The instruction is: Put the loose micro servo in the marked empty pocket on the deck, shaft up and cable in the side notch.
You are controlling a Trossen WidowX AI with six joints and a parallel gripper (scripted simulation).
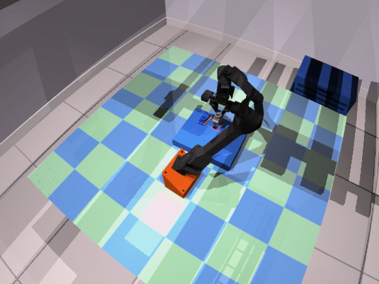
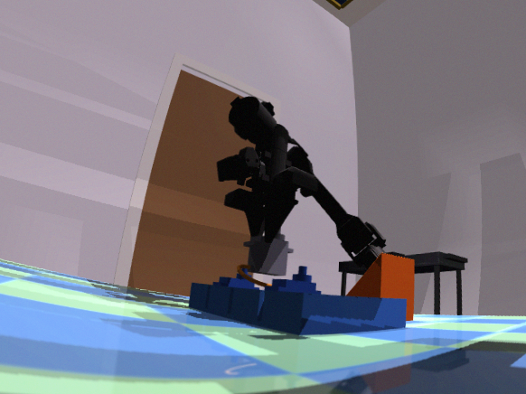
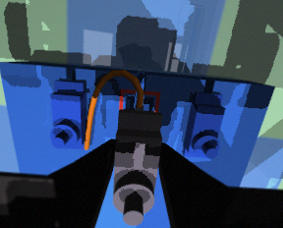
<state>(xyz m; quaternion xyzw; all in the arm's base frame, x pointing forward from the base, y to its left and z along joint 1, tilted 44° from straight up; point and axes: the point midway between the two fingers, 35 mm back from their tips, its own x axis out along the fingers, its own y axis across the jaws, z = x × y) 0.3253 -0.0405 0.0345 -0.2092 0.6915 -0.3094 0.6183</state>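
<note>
My gripper tip is now 120 mm past the blue deck, 10 mm to the right of it and 100 mm above it.
</note>
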